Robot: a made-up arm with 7 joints. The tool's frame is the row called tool.
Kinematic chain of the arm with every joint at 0, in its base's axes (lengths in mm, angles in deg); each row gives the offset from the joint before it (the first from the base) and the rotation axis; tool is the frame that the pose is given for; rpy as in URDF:
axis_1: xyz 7 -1 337 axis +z
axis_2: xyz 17 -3 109 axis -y
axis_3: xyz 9 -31 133 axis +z
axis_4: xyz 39 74 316 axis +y
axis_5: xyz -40 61 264 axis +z
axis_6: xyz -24 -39 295 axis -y
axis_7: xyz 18 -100 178 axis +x
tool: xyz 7 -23 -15 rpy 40.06 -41.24 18.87
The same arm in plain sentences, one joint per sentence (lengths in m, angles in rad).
The arm has seven revolute joints in a row. What follows holds with every joint at zero, and every direction is one of the base frame's. Joint 1 is mounted 0.0070 m along +x and 0.0010 m along -y and 0.3370 m along +z from the base frame's origin and turns about +z. Joint 2 is mounted 0.0170 m along +x and 0.0030 m along -y and 0.1090 m along +z from joint 1 and turns about -y. Joint 3 is mounted 0.0090 m along +x and 0.0310 m along -y and 0.1330 m along +z from joint 2 and turns about +z. Joint 4 is mounted 0.0390 m along +x and 0.0740 m along +y and 0.3160 m along +z from joint 3 and turns about +y. Joint 5 is mounted 0.0400 m along -x and 0.0610 m along +y and 0.2640 m along +z from joint 4 and turns about +z. Joint 6 is mounted 0.0240 m along -x and 0.0390 m along -y and 0.2950 m along +z from joint 5 and turns about -y. Joint 7 is mounted 0.0180 m along +x and 0.1000 m along -y and 0.1780 m along +z from joint 6 and turns about +x. The tool frame, which is the frame that the pose is given for, is mounted 0.0070 m along +x and 0.0230 m along -y and 0.0150 m along -z from joint 7; its axes are the base frame's turned by roll 0.6992, pitch -0.7198 and yaw 0.3293 rad (as in URDF: about the fixed x, then y, then z).
